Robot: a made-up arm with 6 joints. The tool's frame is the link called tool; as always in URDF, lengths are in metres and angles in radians. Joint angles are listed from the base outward. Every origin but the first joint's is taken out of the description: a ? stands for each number. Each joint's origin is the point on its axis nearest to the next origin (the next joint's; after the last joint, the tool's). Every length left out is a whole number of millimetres.
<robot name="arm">
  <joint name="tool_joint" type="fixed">
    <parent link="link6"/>
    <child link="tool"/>
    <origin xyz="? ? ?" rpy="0 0 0"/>
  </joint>
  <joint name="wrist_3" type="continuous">
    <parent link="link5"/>
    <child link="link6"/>
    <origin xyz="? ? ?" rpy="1.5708 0 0"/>
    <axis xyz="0 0 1"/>
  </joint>
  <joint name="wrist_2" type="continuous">
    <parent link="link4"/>
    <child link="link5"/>
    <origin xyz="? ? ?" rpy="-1.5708 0 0"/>
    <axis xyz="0 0 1"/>
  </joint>
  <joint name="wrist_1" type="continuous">
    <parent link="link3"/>
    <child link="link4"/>
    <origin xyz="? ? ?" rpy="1.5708 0 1.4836"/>
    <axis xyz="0 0 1"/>
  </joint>
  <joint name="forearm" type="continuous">
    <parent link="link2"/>
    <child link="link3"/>
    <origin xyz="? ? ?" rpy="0 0 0"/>
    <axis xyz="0 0 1"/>
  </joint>
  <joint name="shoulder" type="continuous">
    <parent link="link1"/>
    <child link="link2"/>
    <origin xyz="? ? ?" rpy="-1.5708 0 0"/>
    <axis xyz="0 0 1"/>
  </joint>
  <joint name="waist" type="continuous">
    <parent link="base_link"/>
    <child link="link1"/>
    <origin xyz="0 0 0.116" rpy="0 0 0"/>
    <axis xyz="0 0 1"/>
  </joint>
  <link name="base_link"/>
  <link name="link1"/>
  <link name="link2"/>
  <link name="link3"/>
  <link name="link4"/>
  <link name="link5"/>
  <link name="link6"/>
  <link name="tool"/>
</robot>
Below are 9 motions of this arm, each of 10 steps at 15 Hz.
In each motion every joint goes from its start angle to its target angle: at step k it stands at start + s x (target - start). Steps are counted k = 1, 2, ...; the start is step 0. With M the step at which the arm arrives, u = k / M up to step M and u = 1 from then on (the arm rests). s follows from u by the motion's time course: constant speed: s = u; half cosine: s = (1 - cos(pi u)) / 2; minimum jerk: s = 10 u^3 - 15 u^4 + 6 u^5.
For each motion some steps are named. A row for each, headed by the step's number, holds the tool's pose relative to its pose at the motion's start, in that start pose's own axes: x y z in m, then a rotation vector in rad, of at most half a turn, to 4 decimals.
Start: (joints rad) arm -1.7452 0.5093 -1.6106 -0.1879 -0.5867 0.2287
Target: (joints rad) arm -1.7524 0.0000 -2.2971 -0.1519 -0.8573 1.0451
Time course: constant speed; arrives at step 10
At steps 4, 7, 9, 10:
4: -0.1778 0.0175 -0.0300 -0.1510 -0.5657 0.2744
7: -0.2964 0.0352 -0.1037 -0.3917 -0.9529 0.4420
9: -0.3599 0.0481 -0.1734 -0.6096 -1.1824 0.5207
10: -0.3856 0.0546 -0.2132 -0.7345 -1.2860 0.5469

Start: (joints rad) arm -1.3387 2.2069 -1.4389 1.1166 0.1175 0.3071
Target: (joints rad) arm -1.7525 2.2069 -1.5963 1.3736 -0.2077 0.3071
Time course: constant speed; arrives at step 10
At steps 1, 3, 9, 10:
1: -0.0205 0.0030 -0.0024 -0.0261 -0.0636 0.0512
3: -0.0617 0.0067 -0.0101 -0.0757 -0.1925 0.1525
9: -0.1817 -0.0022 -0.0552 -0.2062 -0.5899 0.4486
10: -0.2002 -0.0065 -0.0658 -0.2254 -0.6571 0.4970

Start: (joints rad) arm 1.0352 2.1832 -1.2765 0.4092 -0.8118 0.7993
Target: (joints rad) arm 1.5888 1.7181 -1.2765 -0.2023 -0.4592 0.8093
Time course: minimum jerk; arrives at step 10
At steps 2, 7, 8, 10:
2: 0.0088 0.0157 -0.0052 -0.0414 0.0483 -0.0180
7: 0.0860 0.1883 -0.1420 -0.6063 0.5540 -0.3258
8: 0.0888 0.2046 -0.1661 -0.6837 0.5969 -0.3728
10: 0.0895 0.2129 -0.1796 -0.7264 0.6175 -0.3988

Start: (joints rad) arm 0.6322 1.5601 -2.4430 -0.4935 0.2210 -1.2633
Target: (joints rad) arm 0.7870 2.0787 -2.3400 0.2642 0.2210 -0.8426
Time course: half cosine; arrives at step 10
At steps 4, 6, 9, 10:
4: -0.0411 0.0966 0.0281 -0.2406 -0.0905 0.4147
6: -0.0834 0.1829 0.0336 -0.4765 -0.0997 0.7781
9: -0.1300 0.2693 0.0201 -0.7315 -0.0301 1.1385
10: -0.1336 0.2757 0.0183 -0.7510 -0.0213 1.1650

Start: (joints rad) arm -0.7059 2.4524 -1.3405 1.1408 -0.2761 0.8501
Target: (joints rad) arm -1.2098 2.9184 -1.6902 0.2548 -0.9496 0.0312
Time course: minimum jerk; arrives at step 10
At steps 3, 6, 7, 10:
3: -0.0327 0.0113 0.0239 -0.0895 -0.1052 -0.2152
6: -0.1374 0.0296 0.0795 -0.2909 -0.4576 -0.8963
7: -0.1667 0.0286 0.0904 -0.3325 -0.5643 -1.0925
10: -0.1958 0.0238 0.0993 -0.3708 -0.6774 -1.2940

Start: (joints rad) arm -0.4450 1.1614 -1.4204 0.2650 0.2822 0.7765
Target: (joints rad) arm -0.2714 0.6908 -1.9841 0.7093 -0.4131 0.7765
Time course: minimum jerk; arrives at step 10
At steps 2, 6, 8, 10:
2: -0.0077 0.0175 -0.0118 -0.0898 -0.0454 0.0218
6: -0.0852 0.1358 -0.2215 -1.0392 -0.4847 0.3632
8: -0.1093 0.1310 -0.3317 -1.4131 -0.6347 0.5700
10: -0.1137 0.1252 -0.3560 -1.4939 -0.6649 0.6221

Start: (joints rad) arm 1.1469 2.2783 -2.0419 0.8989 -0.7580 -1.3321
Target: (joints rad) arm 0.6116 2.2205 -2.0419 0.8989 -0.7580 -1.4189
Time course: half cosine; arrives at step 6
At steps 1, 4, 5, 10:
1: 0.0061 -0.0140 0.0073 0.0334 0.0099 -0.0151
4: 0.0624 -0.1691 0.0498 0.3705 0.1176 -0.1746
5: 0.0747 -0.2128 0.0511 0.4597 0.1487 -0.2189
10: 0.0789 -0.2288 0.0505 0.4922 0.1603 -0.2353

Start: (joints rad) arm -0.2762 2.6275 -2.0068 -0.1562 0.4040 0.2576
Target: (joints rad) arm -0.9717 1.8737 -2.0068 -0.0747 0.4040 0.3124
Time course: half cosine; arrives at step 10
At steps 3, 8, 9, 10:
3: -0.0512 -0.0660 -0.0560 0.0681 -0.1576 0.1438
8: -0.0998 -0.2491 -0.3231 0.3886 -0.7177 0.4993
9: -0.0952 -0.2588 -0.3537 0.4282 -0.7755 0.5219
10: -0.0933 -0.2616 -0.3643 0.4422 -0.7954 0.5290

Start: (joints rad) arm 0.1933 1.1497 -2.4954 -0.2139 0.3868 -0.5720
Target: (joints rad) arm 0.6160 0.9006 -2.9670 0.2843 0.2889 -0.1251
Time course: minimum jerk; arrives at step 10
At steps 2, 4, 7, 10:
2: -0.0099 -0.0099 -0.0065 0.0124 -0.0479 0.0772
4: -0.0452 -0.0598 -0.0416 0.0540 -0.2662 0.4232
7: -0.0620 -0.1746 -0.1331 0.0757 -0.7317 1.0955
10: -0.0510 -0.2105 -0.1653 0.0673 -0.8896 1.2937

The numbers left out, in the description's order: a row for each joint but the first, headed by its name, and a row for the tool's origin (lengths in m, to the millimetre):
tool: 0 0 0
wrist_3: 0 -0.093 0
wrist_2: 0 0 0
wrist_1: 0.198 -0.035 0
forearm: -0.254 -0.035 0
shoulder: 0 0 0

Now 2 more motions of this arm.
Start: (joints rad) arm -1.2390 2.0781 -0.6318 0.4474 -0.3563 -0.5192
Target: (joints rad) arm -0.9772 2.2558 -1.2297 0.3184 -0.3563 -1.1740
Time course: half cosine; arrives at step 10
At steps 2, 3, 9, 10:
2: -0.0143 0.0067 0.0047 -0.0110 -0.0465 -0.0891
3: -0.0307 0.0152 0.0093 -0.0207 -0.1013 -0.1917
9: -0.1343 0.0947 0.0159 0.0127 -0.5100 -0.8746
10: -0.1371 0.0977 0.0154 0.0169 -0.5237 -0.8951

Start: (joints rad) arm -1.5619 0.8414 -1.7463 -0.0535 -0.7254 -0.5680
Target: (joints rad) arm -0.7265 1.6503 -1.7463 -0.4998 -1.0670 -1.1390
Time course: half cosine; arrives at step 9
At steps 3, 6, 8, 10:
3: 0.0636 0.0612 -0.0102 -0.1191 0.0366 0.0004
6: 0.0831 0.2314 -0.0732 -0.3800 -0.0802 0.0846
8: 0.0411 0.3010 -0.1157 -0.4645 -0.2069 0.1576
10: 0.0332 0.3093 -0.1221 -0.4733 -0.2272 0.1693

